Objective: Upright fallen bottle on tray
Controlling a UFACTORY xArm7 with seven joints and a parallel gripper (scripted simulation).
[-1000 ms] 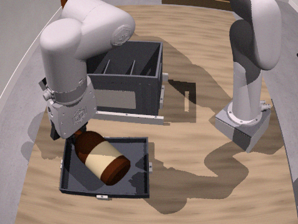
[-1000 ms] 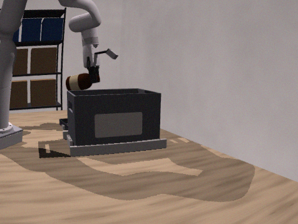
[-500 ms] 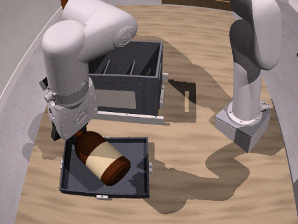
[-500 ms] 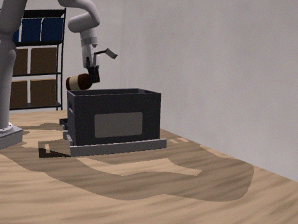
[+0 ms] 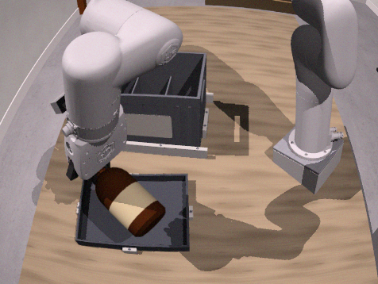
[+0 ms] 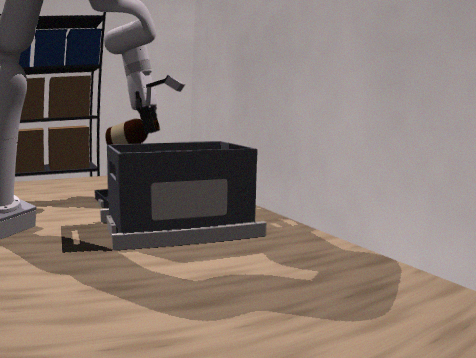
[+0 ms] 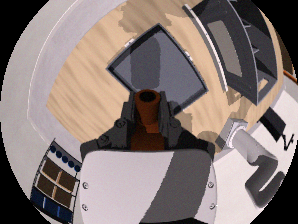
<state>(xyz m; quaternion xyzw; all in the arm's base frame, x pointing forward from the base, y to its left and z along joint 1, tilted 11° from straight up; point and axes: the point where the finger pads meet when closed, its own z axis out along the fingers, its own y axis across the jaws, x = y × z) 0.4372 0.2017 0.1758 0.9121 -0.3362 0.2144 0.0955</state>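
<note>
The brown bottle is 4 cm behind my hand, 3 cm to the left of it and 2 cm below it. From my hand the other things lie so: dark crate 31 cm to the right, 12 cm below, 6 cm behind; tray 19 cm below, 3 cm to the right, 3 cm behind.
</note>
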